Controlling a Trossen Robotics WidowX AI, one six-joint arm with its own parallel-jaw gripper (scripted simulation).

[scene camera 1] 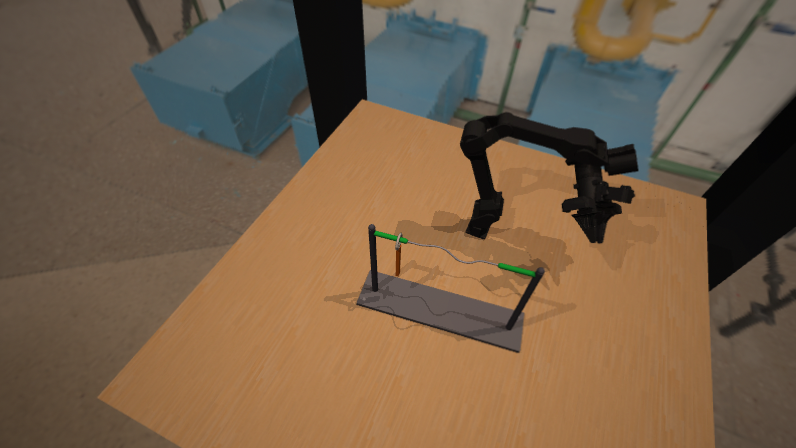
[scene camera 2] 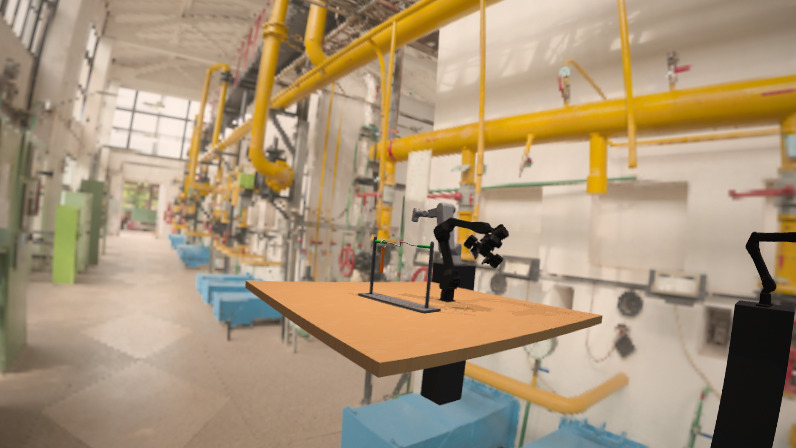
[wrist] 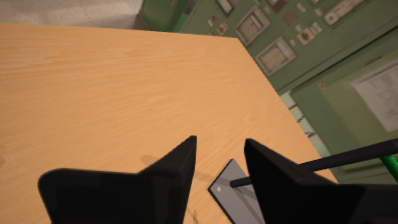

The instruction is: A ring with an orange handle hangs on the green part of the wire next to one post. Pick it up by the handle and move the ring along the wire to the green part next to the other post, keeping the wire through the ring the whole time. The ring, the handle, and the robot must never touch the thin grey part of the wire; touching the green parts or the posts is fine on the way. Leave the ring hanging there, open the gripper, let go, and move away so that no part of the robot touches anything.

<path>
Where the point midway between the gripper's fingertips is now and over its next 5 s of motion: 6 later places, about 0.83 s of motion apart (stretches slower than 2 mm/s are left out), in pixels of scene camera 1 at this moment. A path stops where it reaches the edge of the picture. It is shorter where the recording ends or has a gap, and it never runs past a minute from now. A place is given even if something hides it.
My gripper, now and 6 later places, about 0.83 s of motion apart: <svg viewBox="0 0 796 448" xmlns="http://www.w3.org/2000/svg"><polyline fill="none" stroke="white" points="596,243 595,274 562,283 435,284 320,227 343,234 404,252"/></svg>
</path>
